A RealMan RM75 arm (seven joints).
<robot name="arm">
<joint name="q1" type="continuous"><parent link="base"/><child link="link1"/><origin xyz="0 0 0.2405"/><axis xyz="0 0 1"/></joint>
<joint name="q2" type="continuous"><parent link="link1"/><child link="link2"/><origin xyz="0 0 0"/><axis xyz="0 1 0"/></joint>
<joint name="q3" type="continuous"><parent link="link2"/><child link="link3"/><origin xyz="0 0 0.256"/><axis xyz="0 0 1"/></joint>
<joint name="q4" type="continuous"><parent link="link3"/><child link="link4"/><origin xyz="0 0 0"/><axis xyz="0 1 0"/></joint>
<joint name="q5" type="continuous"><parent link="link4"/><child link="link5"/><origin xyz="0 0 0.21"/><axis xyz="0 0 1"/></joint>
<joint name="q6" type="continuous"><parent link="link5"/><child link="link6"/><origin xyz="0 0 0"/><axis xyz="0 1 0"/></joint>
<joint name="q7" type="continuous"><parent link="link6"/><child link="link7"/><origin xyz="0 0 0.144"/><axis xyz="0 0 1"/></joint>
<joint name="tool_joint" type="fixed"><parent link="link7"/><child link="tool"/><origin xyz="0 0 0"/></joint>
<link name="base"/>
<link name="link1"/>
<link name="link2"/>
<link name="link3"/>
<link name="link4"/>
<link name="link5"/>
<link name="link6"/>
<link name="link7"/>
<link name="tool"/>
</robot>
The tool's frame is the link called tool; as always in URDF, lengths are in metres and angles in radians. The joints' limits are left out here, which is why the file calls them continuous.
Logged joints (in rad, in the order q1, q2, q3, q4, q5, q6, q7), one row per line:
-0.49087, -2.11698, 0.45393, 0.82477, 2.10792, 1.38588, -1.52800
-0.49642, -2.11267, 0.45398, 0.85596, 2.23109, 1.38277, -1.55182
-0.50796, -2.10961, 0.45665, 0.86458, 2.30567, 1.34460, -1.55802
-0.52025, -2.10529, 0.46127, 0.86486, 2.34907, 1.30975, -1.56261
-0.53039, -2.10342, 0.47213, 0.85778, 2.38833, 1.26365, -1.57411
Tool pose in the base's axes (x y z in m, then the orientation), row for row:
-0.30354, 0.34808, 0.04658, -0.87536, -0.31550, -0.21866, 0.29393
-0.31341, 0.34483, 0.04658, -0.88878, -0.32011, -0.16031, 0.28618
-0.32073, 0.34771, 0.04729, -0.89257, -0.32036, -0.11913, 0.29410
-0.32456, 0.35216, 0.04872, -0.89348, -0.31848, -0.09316, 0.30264
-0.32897, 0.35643, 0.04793, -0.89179, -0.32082, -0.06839, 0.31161
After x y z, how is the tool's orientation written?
As a quaternion, x y z w.
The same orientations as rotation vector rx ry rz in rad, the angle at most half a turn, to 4 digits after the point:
-2.3307, -0.8400, -0.5822
-2.3756, -0.8556, -0.4285
-2.3763, -0.8529, -0.3172
-2.3686, -0.8443, -0.2470
-2.3536, -0.8467, -0.1805

